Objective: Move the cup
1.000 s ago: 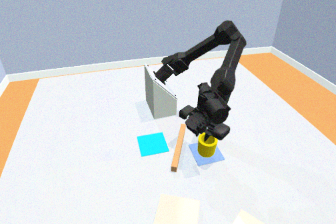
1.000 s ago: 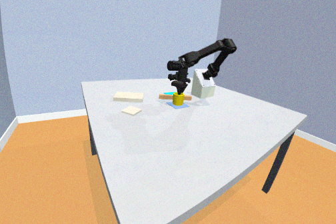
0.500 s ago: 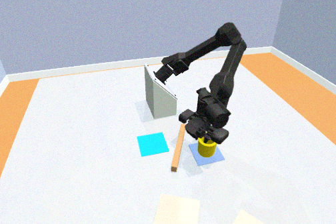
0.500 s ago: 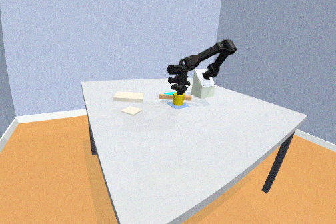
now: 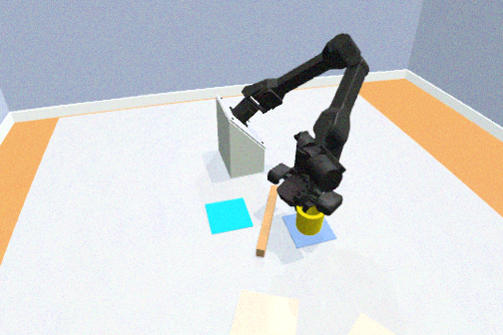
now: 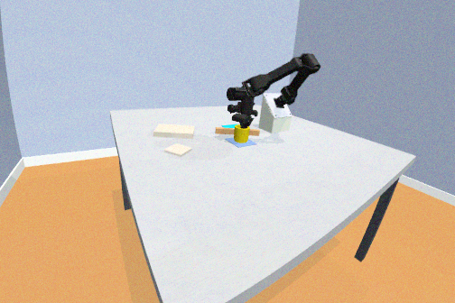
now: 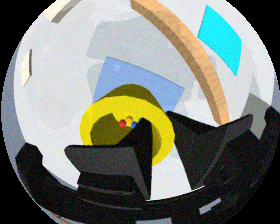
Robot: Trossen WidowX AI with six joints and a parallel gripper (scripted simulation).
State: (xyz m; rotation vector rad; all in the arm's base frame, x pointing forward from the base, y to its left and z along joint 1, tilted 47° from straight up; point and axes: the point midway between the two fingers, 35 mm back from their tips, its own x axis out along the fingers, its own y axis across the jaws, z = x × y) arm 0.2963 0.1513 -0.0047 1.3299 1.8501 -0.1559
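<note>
Now: gripper tip 20 mm short of the blue pad, 20 mm to the right of it and 40 mm above it. The rest, counted from my gripper tip: cyan pad (60 mm behind, 170 mm to the right, 40 mm below); then yellow cup (20 mm ahead, 20 mm to the left); then wooden bar (20 mm behind, 80 mm to the right, 30 mm below).
</note>
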